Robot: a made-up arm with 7 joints.
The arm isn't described. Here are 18 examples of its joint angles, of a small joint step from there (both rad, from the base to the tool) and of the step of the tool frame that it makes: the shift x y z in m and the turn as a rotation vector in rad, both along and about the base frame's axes.
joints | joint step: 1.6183 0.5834 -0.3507 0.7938 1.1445 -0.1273 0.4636 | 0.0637 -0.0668 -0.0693 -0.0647 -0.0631 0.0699 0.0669
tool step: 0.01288 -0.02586 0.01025 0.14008 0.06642 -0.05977
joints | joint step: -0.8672 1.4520 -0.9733 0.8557 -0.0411 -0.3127 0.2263 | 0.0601 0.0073 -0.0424 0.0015 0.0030 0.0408 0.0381
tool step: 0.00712 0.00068 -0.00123 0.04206 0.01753 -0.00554
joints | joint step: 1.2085 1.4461 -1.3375 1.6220 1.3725 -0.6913 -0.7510 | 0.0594 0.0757 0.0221 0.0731 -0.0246 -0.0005 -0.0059
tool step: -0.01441 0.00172 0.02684 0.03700 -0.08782 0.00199
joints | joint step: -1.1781 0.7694 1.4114 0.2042 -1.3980 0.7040 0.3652 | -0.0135 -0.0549 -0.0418 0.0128 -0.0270 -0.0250 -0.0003
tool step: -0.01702 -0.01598 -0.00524 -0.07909 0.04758 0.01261
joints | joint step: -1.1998 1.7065 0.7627 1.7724 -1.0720 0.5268 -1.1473 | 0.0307 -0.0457 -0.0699 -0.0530 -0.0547 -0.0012 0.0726
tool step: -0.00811 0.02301 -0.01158 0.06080 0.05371 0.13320
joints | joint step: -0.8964 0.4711 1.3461 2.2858 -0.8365 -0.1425 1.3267 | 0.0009 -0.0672 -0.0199 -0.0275 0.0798 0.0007 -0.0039
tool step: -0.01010 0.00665 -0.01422 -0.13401 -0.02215 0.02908
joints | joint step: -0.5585 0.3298 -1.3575 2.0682 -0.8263 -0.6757 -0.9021 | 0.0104 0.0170 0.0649 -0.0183 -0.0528 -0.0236 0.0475
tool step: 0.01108 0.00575 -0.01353 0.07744 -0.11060 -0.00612
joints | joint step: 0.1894 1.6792 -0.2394 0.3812 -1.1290 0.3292 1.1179 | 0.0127 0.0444 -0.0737 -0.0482 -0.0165 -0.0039 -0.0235
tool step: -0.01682 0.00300 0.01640 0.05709 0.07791 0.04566
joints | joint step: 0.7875 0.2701 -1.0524 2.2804 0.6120 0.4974 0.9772 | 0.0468 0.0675 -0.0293 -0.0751 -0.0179 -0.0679 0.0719
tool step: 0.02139 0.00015 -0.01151 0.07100 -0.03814 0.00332
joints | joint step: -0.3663 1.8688 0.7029 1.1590 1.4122 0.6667 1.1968 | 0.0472 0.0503 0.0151 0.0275 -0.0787 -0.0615 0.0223
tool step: -0.00332 -0.02011 0.02656 0.14012 -0.09031 -0.05376
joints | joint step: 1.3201 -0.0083 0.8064 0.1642 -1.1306 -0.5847 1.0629 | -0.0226 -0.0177 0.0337 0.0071 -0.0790 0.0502 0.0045
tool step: -0.00202 -0.00628 -0.01061 0.04115 0.07511 -0.00089
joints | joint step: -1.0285 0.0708 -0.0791 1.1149 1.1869 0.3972 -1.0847 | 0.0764 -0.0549 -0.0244 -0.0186 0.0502 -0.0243 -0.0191
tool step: 0.02409 -0.02419 -0.01275 -0.02426 -0.04843 0.07715
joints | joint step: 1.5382 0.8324 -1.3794 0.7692 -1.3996 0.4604 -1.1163 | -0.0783 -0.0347 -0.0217 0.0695 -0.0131 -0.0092 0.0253
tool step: 0.00672 -0.03230 -0.03447 0.01708 0.10080 -0.08532
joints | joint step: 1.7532 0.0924 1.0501 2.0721 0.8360 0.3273 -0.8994 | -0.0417 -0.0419 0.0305 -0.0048 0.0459 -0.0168 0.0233
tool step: 0.01518 -0.00016 -0.00735 0.00723 -0.00968 -0.04344
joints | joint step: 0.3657 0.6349 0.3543 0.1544 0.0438 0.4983 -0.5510 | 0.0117 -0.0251 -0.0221 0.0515 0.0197 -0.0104 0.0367
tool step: 0.01689 -0.00823 0.00337 -0.02384 -0.07579 -0.04715
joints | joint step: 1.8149 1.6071 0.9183 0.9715 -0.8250 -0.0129 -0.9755 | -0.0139 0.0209 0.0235 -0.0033 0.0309 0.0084 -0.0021
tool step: -0.00791 -0.00331 -0.00362 0.01378 -0.03266 0.00552
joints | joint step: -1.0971 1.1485 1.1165 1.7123 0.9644 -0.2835 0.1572 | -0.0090 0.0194 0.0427 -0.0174 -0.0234 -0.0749 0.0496
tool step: 0.00267 0.00352 0.01072 0.07408 -0.06387 -0.06580
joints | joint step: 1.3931 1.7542 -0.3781 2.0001 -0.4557 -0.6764 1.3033 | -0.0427 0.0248 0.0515 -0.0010 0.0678 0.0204 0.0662
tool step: -0.00469 -0.00061 0.00290 -0.03255 0.03003 0.03845
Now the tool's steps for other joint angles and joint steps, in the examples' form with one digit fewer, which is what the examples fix.
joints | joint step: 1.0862 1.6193 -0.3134 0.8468 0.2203 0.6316 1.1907 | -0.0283 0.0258 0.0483 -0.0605 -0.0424 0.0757 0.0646
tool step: -0.0196 0.0112 0.0012 -0.1056 0.0206 0.0808
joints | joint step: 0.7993 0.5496 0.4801 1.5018 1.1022 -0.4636 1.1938 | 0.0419 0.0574 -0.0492 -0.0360 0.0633 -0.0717 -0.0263
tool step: 0.0011 0.0041 0.0142 -0.0280 -0.0648 0.0038
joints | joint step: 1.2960 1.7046 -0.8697 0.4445 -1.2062 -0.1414 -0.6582 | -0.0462 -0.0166 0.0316 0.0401 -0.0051 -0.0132 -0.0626
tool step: 0.0177 -0.0044 0.0023 0.0472 0.0160 -0.1082
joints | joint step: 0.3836 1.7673 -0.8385 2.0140 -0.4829 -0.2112 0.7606 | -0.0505 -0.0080 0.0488 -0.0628 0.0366 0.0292 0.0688
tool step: 0.0064 0.0126 -0.0013 0.0432 0.0383 0.1044
